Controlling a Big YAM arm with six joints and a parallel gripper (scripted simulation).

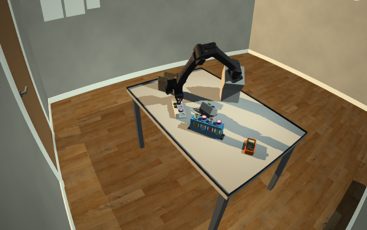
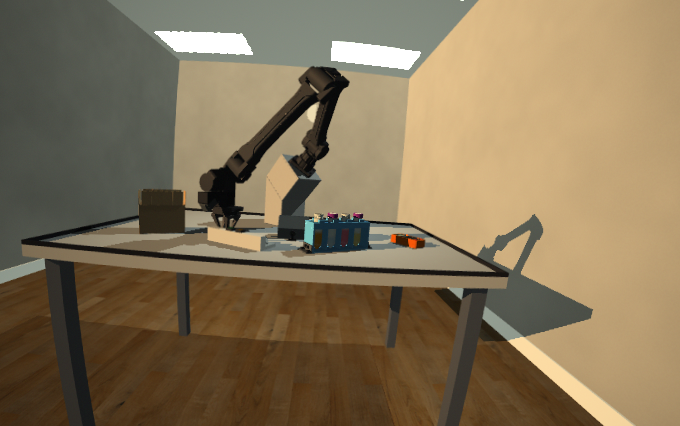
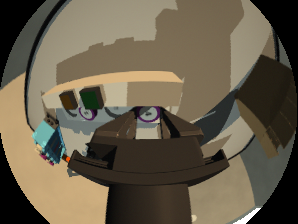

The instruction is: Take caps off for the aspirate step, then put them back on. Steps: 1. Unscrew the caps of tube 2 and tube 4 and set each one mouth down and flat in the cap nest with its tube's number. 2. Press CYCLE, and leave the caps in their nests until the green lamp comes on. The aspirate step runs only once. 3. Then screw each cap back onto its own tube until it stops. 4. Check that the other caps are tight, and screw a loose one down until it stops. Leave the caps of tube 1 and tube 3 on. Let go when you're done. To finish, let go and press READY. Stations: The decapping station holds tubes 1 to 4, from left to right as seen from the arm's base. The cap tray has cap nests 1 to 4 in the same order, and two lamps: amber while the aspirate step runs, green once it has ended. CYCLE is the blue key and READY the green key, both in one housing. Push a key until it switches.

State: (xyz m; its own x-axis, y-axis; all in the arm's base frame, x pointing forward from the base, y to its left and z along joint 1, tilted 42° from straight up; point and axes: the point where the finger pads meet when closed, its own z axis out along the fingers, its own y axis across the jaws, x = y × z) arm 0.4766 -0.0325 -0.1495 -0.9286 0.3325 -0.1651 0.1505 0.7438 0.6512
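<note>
My hand is 20 cm past the green ready key, 15 cm to the right of it and 4 cm below it. Also, from my hand: blue cycle key: 21 cm behind, 20 cm to the left, 4 cm above; then beige key housing: 19 cm behind, 18 cm to the left, 3 cm above; then cardboard box: 27 cm to the right, 4 cm above, 2 cm ahead.
</note>
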